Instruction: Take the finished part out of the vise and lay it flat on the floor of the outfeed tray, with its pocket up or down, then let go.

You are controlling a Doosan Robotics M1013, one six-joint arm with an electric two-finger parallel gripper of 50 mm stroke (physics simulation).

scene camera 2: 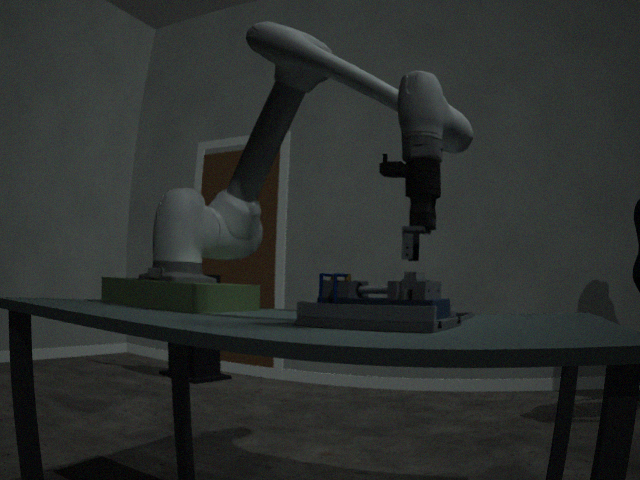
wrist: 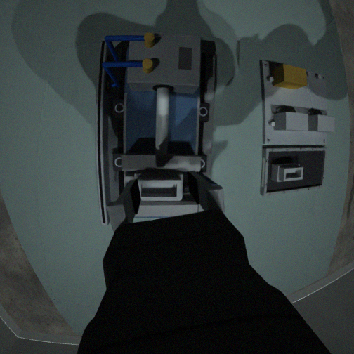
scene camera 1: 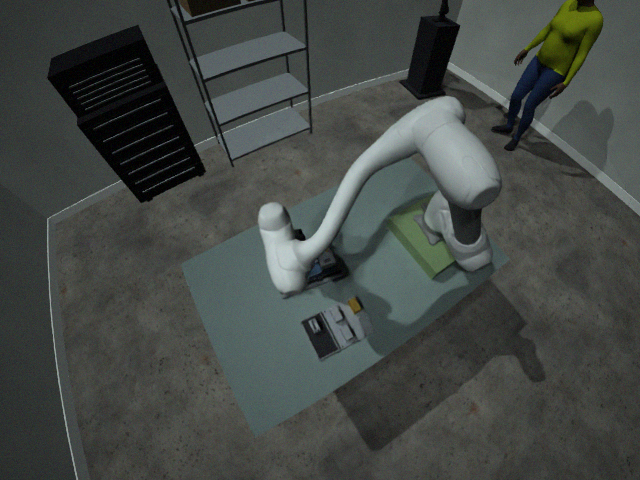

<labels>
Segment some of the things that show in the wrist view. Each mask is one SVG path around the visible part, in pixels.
The gripper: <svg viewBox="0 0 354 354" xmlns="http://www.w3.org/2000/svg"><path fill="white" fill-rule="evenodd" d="M107 204L107 214L110 218L114 234L102 261L106 291L103 299L100 301L96 315L88 322L84 329L77 354L331 354L296 308L282 294L282 291L265 282L263 277L249 265L244 237L224 215L223 187L221 185L211 185L196 171L187 171L189 192L193 199L195 199L195 202L200 204L204 210L190 214L133 222L134 214L137 214L140 204L137 179L129 180L117 200L110 201Z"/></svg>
A yellow block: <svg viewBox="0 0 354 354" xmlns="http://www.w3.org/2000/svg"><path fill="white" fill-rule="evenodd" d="M271 70L273 86L295 89L307 85L306 69L282 63L282 65Z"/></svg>
</labels>
